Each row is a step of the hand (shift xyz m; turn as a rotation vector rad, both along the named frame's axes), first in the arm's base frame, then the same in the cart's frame.
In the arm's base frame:
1: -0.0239 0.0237 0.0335 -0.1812 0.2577 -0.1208
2: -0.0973 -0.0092 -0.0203 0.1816 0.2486 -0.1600
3: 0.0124 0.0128 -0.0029 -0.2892 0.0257 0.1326
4: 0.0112 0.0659 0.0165 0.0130 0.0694 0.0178
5: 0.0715 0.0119 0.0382 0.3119 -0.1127 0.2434
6: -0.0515 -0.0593 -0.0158 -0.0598 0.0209 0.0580
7: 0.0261 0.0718 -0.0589 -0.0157 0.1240 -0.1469
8: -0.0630 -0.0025 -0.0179 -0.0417 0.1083 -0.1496
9: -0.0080 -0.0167 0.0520 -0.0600 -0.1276 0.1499
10: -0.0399 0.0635 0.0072 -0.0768 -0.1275 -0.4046
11: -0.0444 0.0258 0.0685 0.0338 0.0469 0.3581
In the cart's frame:
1: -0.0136 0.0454 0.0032 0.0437 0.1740 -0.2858
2: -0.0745 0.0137 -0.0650 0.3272 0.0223 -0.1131
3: 0.0177 0.0034 -0.0002 -0.2428 0.1955 -0.0686
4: 0.0424 0.0539 -0.0061 0.0455 0.0566 -0.0054
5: 0.0514 0.0078 0.0633 0.1077 -0.0388 0.3951
6: -0.0697 -0.0352 -0.0179 -0.0494 0.0702 0.0029
7: 0.0777 0.0076 -0.0566 0.0999 0.0061 -0.1649
8: -0.0449 0.0085 -0.0470 0.0716 0.0019 -0.1753
9: -0.0299 0.0220 0.0408 -0.1609 0.0184 0.1270
10: 0.0044 0.0636 -0.0401 -0.0234 -0.3110 -0.2977
11: -0.0376 0.0749 0.0174 -0.0439 0.2390 0.2693

